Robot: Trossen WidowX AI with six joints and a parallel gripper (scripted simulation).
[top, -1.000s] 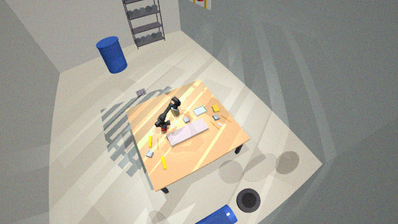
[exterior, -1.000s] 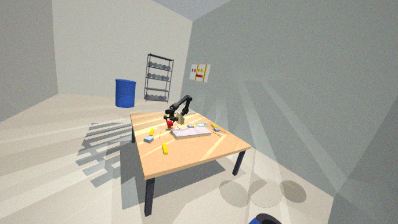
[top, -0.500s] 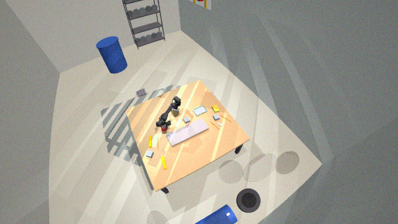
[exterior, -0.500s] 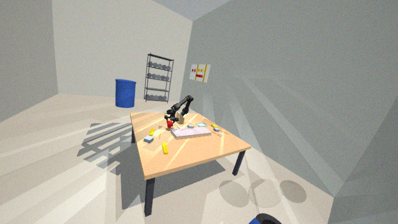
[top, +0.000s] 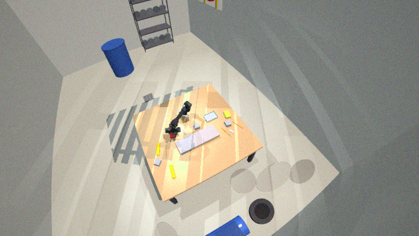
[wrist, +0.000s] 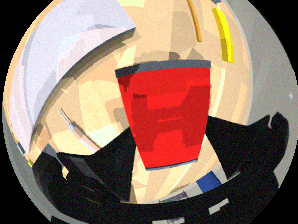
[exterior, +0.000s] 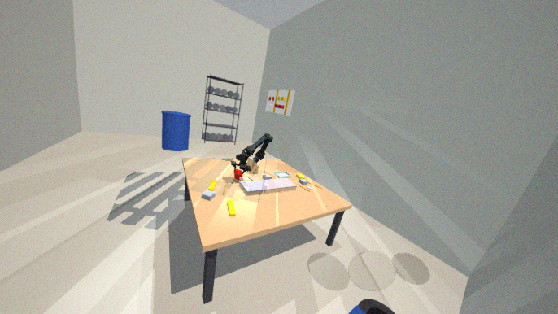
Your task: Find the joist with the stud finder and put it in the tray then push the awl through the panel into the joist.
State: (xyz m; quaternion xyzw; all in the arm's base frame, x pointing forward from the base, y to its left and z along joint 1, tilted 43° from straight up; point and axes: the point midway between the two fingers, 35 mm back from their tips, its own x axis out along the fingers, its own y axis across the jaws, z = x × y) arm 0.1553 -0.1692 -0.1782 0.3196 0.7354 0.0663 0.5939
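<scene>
Right now the awl is 50 mm ahead of my gripper tip, 140 mm to the left of it and 60 mm below it. The rest, counted from my gripper tip: red stud finder (20 mm behind, 20 mm below); then yellow block (130 mm ahead, 750 mm to the left, 50 mm below); then light blue tray (20 mm ahead, 550 mm to the left, 50 mm below).
</scene>
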